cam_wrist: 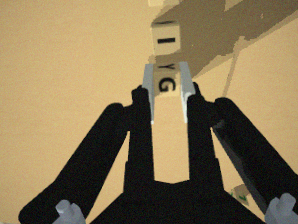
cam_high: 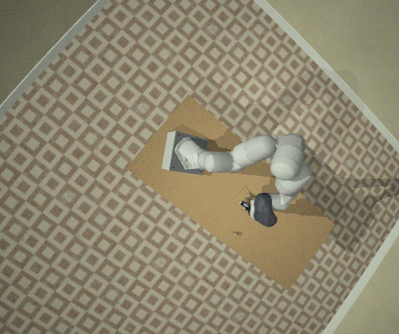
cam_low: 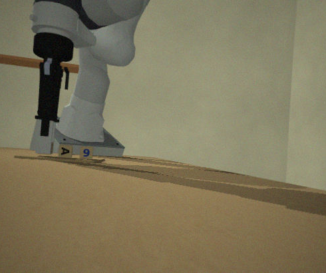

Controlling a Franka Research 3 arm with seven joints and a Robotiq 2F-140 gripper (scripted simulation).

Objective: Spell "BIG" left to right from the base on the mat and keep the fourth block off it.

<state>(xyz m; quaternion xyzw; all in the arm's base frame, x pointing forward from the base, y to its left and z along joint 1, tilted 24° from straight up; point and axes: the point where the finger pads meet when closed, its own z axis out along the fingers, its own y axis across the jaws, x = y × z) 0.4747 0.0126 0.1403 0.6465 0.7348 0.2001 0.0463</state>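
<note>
The thin mat lies 40 mm to the left of my hand, 40 mm below it and 10 mm behind it.
</note>
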